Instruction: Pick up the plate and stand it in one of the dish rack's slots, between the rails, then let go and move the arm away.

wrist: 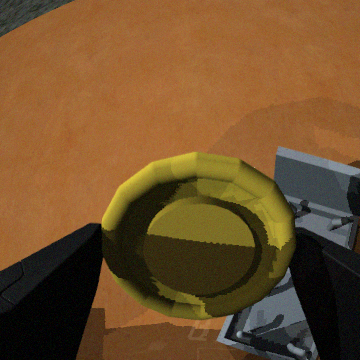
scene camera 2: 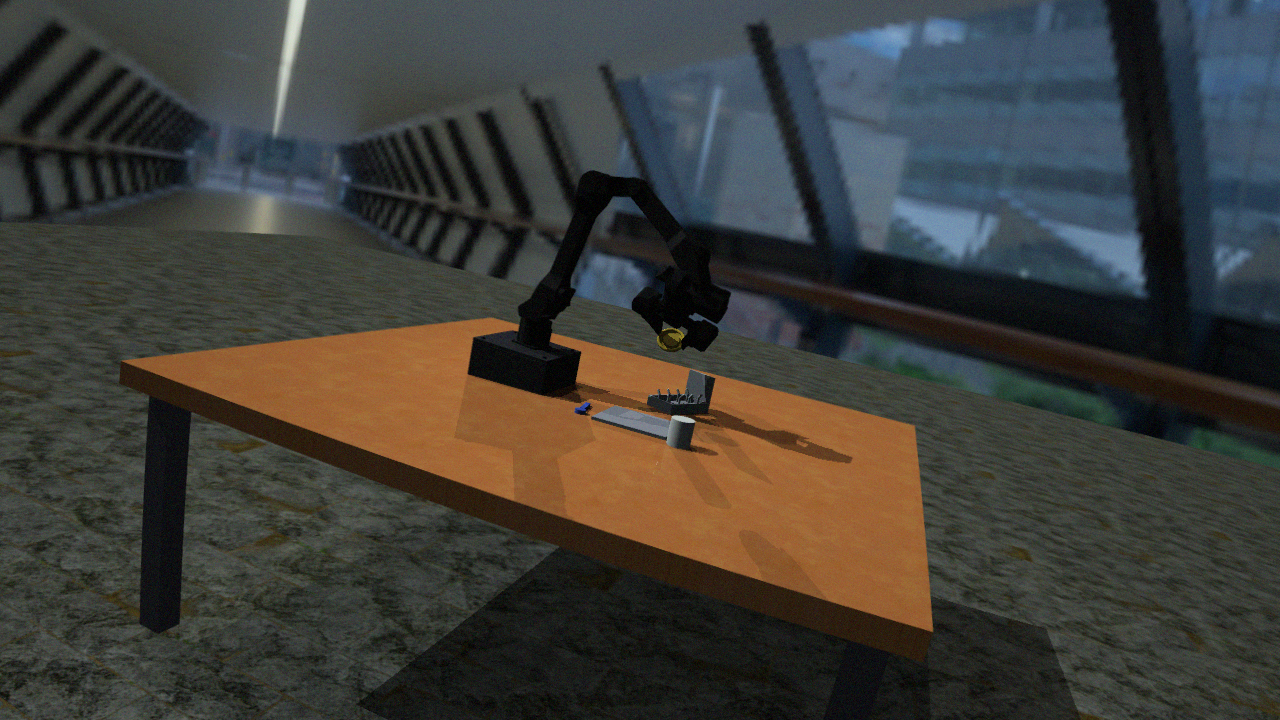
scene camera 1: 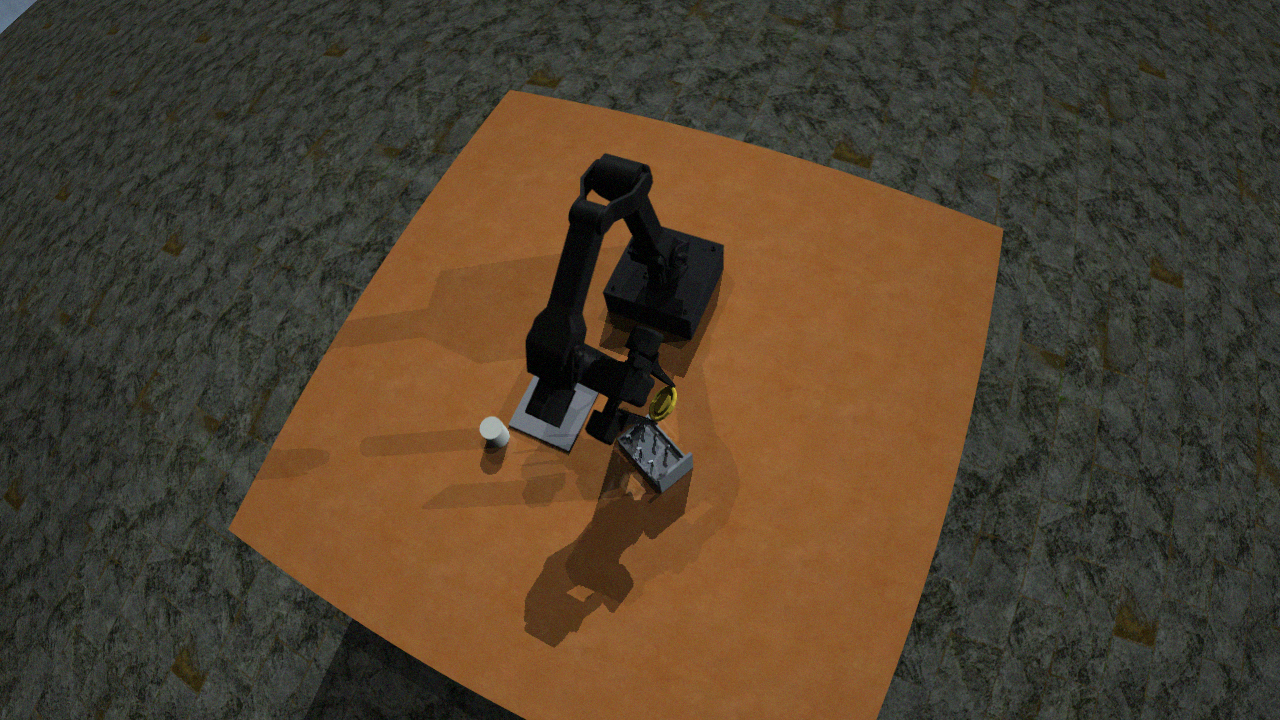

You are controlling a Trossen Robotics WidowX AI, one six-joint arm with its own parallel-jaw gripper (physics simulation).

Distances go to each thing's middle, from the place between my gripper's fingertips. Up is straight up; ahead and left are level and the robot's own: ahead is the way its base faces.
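Grey dish rack (scene camera 1: 651,449): my gripper 50 mm short of it, 100 mm above it. Yellow plate (scene camera 1: 664,401): right at my hand. Grey mat (scene camera 1: 564,437): 210 mm to the right of my hand, 70 mm ahead, 140 mm below.
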